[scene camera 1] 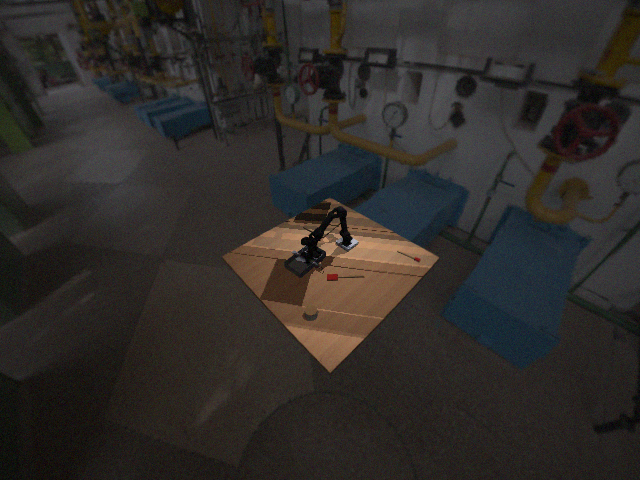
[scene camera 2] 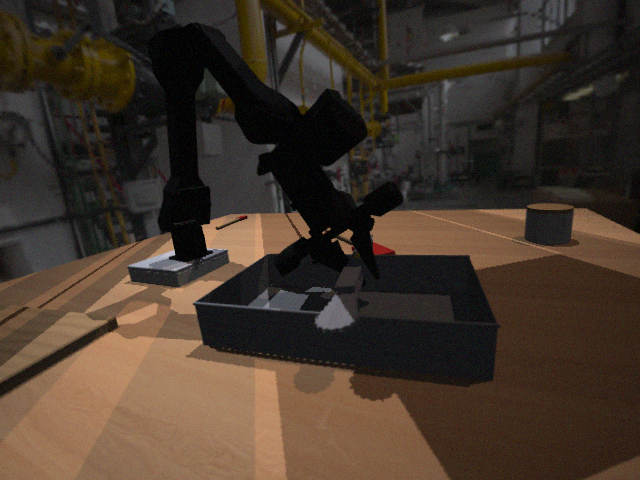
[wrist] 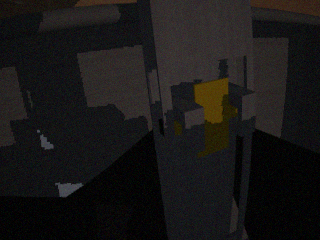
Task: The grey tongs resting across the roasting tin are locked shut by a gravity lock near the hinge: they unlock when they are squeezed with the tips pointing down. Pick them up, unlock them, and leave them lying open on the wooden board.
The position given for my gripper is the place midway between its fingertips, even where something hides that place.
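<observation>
On scene camera 2 I can see a roasting tin [scene camera 2: 425,314] as well as my gripper [scene camera 2: 371,281]. My gripper is there in the wrist view [wrist: 193,134], too.
</observation>
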